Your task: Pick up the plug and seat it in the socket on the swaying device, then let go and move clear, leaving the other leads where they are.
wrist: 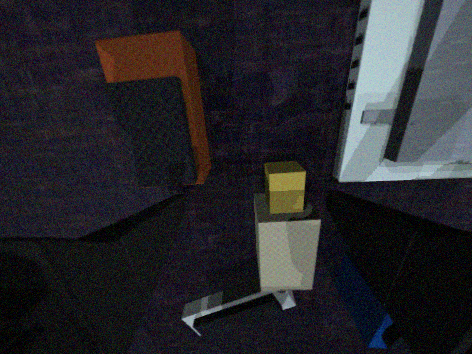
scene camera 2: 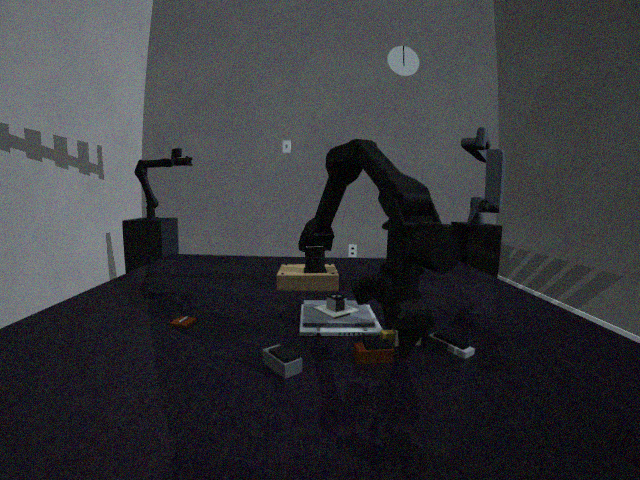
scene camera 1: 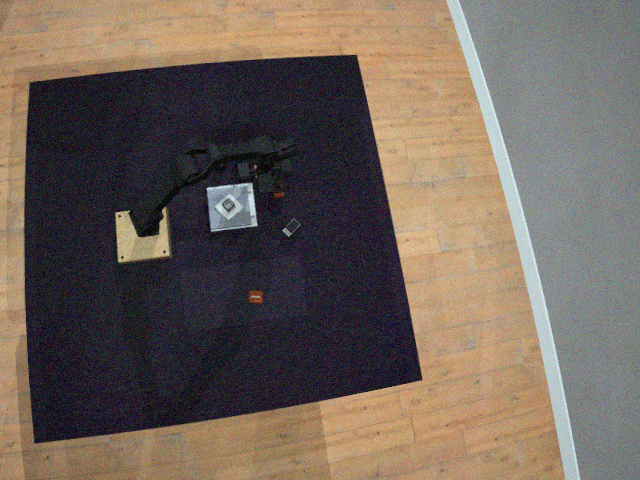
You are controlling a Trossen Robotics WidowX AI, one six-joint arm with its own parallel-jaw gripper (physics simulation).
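The plug (scene camera 2: 388, 337) (wrist: 288, 255), a cream block with a yellow tip, lies on the dark mat. In the wrist view it is between the spread fingers, nearer the right one, with bare mat between it and the left finger. My gripper (wrist: 254, 198) is open and low over it; in both scene views the arm's dark parts hide the fingertips. The device (scene camera 1: 217, 224) (scene camera 2: 341, 331) (wrist: 377, 55) is a pale, flat box beside the plug. On its top, a white diamond plate carries the small grey socket block (scene camera 1: 228, 205) (scene camera 2: 335, 303), with a dark opening.
An orange block with a dark top (scene camera 1: 279, 194) (scene camera 2: 374, 354) (wrist: 145, 52) lies close by. A white-edged dark piece (scene camera 2: 465, 352) (wrist: 225, 301) is behind the plug. A grey block (scene camera 1: 291, 227) (scene camera 2: 289, 366), a flat orange piece (scene camera 1: 255, 296) (scene camera 2: 183, 321) and a blue part (wrist: 362, 300) also show.
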